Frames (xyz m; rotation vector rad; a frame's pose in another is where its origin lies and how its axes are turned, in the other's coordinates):
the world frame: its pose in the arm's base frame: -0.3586 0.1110 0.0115 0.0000 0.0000 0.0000
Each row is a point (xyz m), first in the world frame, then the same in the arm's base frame.
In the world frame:
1: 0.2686 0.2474 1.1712
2: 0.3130 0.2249 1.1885
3: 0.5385 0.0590 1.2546
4: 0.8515 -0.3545 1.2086
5: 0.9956 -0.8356 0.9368
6: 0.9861 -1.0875 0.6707
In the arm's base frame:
1: -0.0900 0.3584 1.1827
2: -0.0456 0.3359 1.2000
3: 0.1799 0.1700 1.2661
4: 0.4929 -0.2435 1.2201
5: 0.6370 -0.7246 0.9483
6: 0.6275 -0.9765 0.6822

